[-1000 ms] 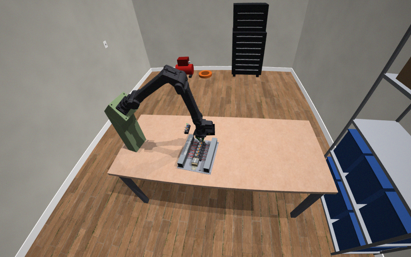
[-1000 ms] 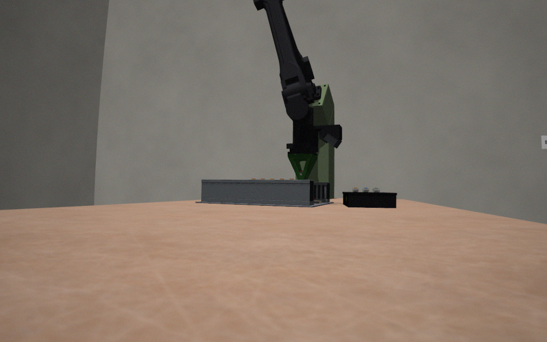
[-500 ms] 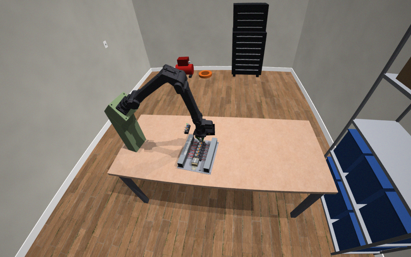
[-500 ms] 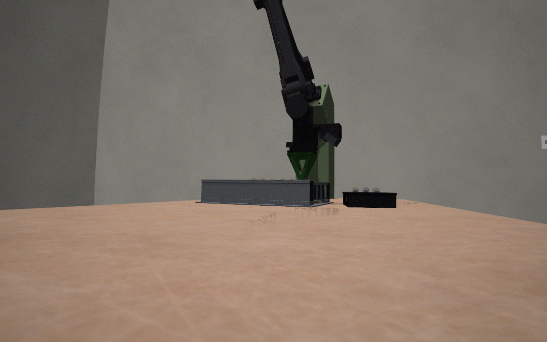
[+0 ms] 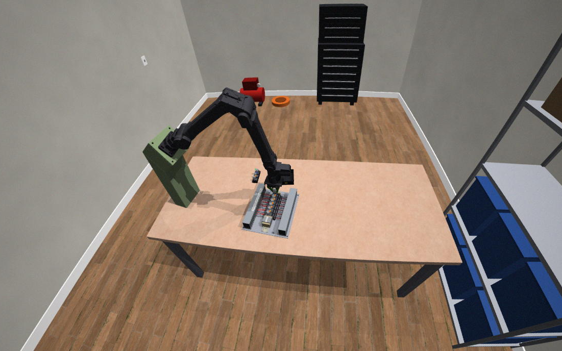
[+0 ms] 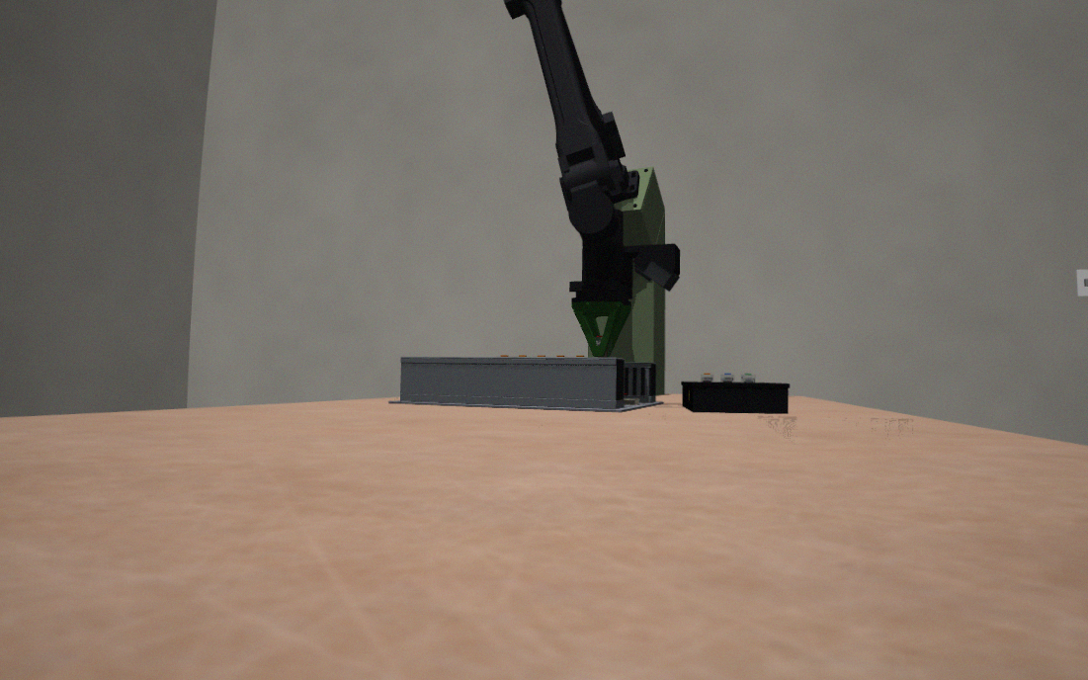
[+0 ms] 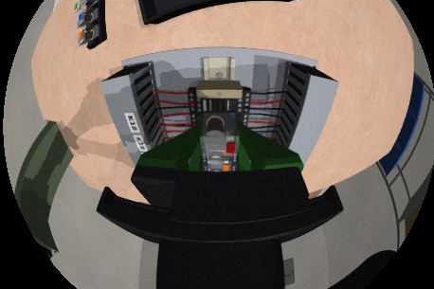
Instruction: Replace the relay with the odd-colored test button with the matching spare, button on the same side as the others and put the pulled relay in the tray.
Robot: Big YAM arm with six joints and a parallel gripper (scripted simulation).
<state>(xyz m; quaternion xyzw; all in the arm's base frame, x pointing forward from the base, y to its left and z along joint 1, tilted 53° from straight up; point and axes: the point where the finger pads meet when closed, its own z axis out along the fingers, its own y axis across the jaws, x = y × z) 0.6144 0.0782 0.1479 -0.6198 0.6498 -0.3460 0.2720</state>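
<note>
The black tray is 2 cm ahead of my hand, 17 cm to the left of it and 6 cm below it.
</note>
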